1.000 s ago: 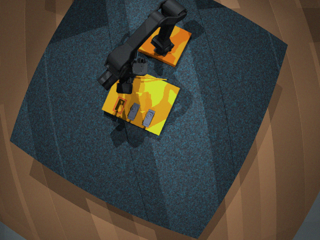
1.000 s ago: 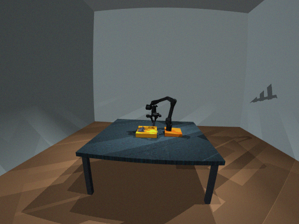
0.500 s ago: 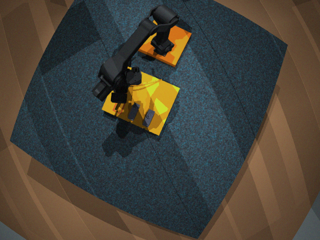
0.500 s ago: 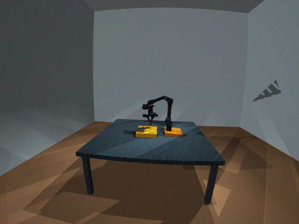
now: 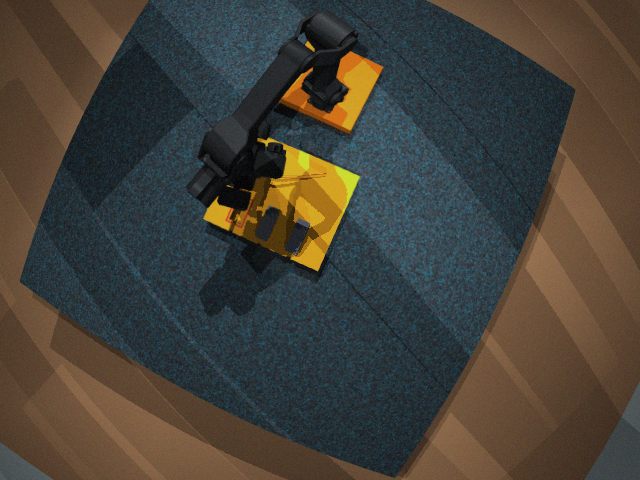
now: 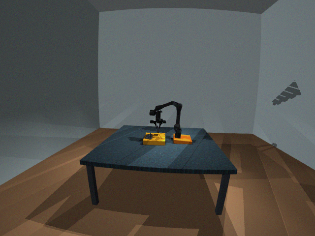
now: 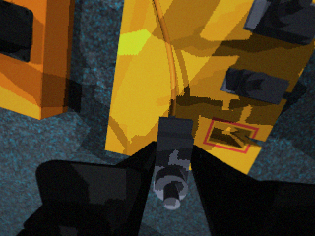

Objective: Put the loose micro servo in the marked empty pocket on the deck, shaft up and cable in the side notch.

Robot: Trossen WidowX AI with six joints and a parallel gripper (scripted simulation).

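Now: the robot deck 2 cm behind my gripper tip, 7 cm to the left of it and 10 cm below it.
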